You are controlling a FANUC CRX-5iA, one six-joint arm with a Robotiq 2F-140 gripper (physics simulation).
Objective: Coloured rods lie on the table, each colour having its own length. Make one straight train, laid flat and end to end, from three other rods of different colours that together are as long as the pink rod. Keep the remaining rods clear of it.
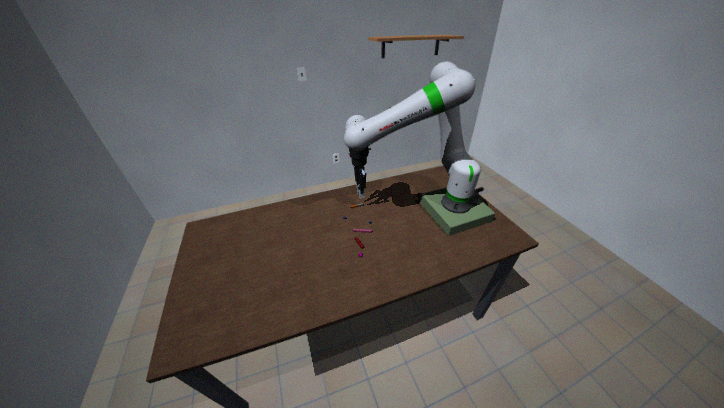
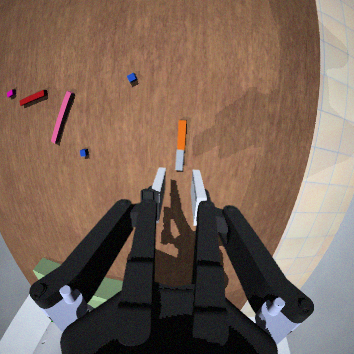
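Pixels of known places: gripper, fingertip midpoint: [image 1: 361, 196] [image 2: 178, 179]; arm's base, link origin: [image 1: 455, 203].
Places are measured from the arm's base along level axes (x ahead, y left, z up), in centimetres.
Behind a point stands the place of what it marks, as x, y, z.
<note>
An orange rod [image 1: 355, 206] {45.8, -26.7, -5.6} [image 2: 182, 135] {46.3, -27.3, -5.2} lies flat, and a light grey rod [image 2: 179, 160] {42.8, -26.9, -5.2} lies in line with it, their ends meeting with no visible gap. A long pink rod [image 1: 362, 230] {49.9, -7.6, -5.4} [image 2: 62, 118] {49.6, -8.2, -5.5} lies apart from them. A dark red rod [image 1: 359, 242] {54.4, -0.7, -5.2} [image 2: 33, 98] {54.1, -1.6, -5.3} lies beyond the pink one. Two short blue rods lie separately, one [image 1: 345, 217] {54.2, -20.0, -5.2} [image 2: 132, 78] {54.2, -20.6, -5.2} farther from the base and one [image 1: 370, 222] {43.8, -11.4, -5.5} [image 2: 83, 153] {43.8, -11.8, -5.2} nearer. A short magenta rod [image 1: 360, 254] {56.8, 6.1, -5.2} [image 2: 11, 93] {56.5, 5.4, -5.3} is near the red one. My gripper [image 1: 360, 196] {42.2, -27.0, 0.2} [image 2: 178, 179] {42.2, -27.0, 0.2} is partly open and empty, above the table by the grey rod's end.
The brown table [image 1: 253, 268] {102.1, -6.4, -6.2} [image 2: 225, 50] {58.5, -33.0, -6.2} carries the rods. The robot's base stands on a green block [image 1: 461, 221] {6.2, 11.6, -0.5} [image 2: 106, 292] {12.2, -10.6, -1.7} at the table's right side. A wall shelf [image 1: 415, 38] hangs on the back wall. The gripper's shadow falls on the table beside the orange rod.
</note>
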